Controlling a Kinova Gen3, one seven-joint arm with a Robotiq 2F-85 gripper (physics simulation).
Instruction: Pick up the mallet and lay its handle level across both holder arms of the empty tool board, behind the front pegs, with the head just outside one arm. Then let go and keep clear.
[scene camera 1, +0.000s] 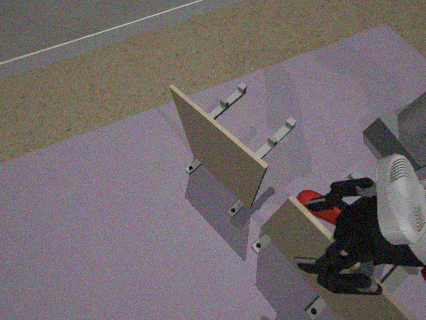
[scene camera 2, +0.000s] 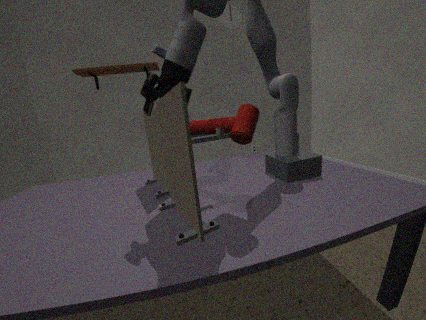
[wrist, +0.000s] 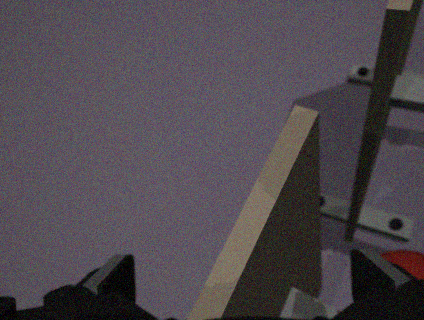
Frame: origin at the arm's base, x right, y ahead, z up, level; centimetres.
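Seen in the pictures: gripper, fingertip midpoint: (scene camera 1: 304, 232) (scene camera 2: 160, 117); arm's base, origin of the base link: (scene camera 1: 416, 121) (scene camera 2: 286, 153).
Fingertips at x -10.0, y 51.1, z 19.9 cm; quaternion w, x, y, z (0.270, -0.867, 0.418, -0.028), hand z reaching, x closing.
Offsets run from my fingertips to a thing's middle. Level surfaces: height alone.
The red mallet {dx -5.6, dy -12.3, dz -4.1 cm} (scene camera 1: 330, 215) (scene camera 2: 245, 124) (wrist: 411, 262) rests on the holder arms behind the nearer tool board {dx -5.6, dy -7.7, dz -11.9 cm} (scene camera 1: 295, 223) (scene camera 2: 172, 157) (wrist: 296, 250); its handle is partly hidden. The empty tool board {dx +24.5, dy -1.2, dz -12.5 cm} (scene camera 1: 215, 150) (wrist: 378, 110) stands upright beside it, with two bare holder arms (scene camera 1: 276, 138) carrying upright pegs; in scene camera 2 it is mostly hidden. My gripper (scene camera 1: 306, 233) (scene camera 2: 168, 101) (wrist: 241, 275) is open and holds nothing. It is at the top of the nearer board, whose top edge runs between the fingers in the wrist view. One finger is on the mallet's side. Contact cannot be told.
The robot base (scene camera 2: 293, 167) stands on the table {dz -28.8 cm} (scene camera 2: 350, 200) behind the boards. The boards' feet (scene camera 1: 235, 207) (scene camera 2: 187, 236) stick out at table level. A brown wall shelf (scene camera 2: 115, 69) shows in the background. The two boards stand close together.
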